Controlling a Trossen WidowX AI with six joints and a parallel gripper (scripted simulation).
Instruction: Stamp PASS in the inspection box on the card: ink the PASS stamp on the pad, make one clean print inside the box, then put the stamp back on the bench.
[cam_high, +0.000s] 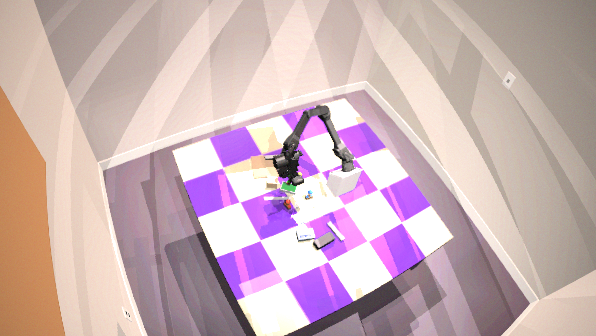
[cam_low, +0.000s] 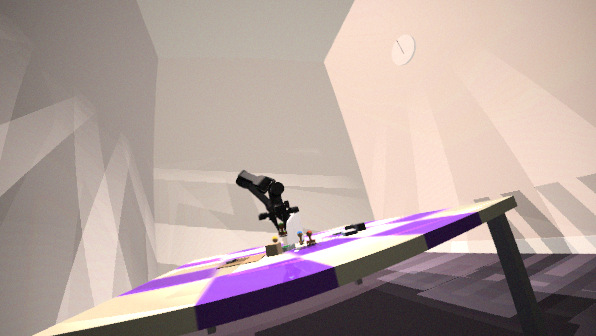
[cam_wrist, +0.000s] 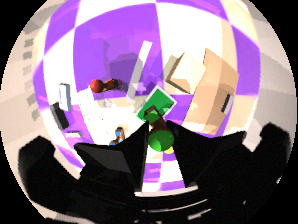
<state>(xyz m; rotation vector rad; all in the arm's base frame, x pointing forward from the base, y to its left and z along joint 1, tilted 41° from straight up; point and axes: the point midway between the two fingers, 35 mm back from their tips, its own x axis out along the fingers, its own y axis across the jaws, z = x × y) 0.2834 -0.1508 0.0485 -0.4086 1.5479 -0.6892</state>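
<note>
Right now my gripper tip is 8 cm above the green ink pad. The rest, counted from my gripper tip: yellow-knobbed stamp 8 cm behind, 6 cm below, 2 cm to the right; then white card 19 cm to the left, 9 cm below, 4 cm ahead; then brown block 7 cm to the right, 6 cm below, 6 cm ahead.
</note>
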